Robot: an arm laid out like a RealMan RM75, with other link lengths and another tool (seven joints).
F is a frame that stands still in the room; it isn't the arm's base.
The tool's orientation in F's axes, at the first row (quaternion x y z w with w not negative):
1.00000 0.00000 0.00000 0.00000
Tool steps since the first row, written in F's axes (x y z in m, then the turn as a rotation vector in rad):
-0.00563 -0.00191 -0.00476 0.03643 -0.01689 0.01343
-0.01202 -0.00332 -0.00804 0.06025 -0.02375 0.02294
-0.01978 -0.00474 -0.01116 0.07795 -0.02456 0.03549
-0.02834 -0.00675 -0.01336 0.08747 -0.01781 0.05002
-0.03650 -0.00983 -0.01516 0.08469 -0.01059 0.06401
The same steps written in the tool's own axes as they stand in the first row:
-0.00563 0.00191 0.00476 0.03643 0.01689 -0.01343
-0.01202 0.00332 0.00804 0.06025 0.02375 -0.02294
-0.01978 0.00474 0.01116 0.07795 0.02456 -0.03549
-0.02834 0.00675 0.01336 0.08747 0.01781 -0.05002
-0.03650 0.00983 0.01516 0.08469 0.01059 -0.06401

